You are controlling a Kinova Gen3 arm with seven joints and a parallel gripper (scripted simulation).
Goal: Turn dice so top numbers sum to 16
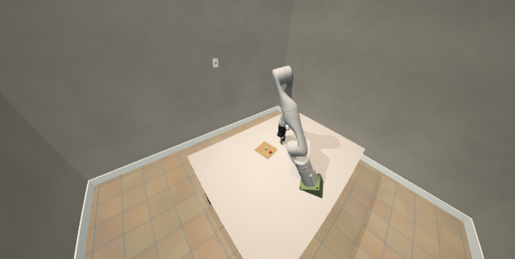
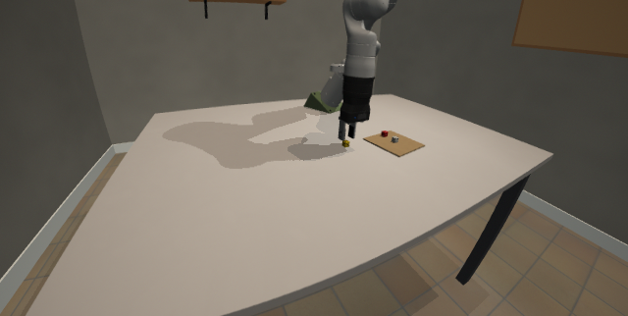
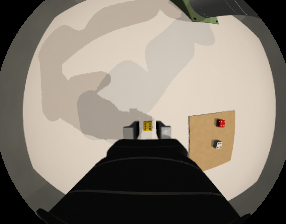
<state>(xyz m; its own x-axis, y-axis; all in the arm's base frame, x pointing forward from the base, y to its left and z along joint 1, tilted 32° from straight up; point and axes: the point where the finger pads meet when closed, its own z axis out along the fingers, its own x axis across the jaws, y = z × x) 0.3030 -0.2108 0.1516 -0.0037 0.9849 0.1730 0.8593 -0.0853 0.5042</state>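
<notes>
My hand is 3 cm above the yellow die. From my hand the other things lie so: white die: 5 cm ahead, 16 cm to the left, 3 cm below; tan mat: 5 cm ahead, 16 cm to the left, 4 cm below; red die: 16 cm to the left, 3 cm below.
</notes>
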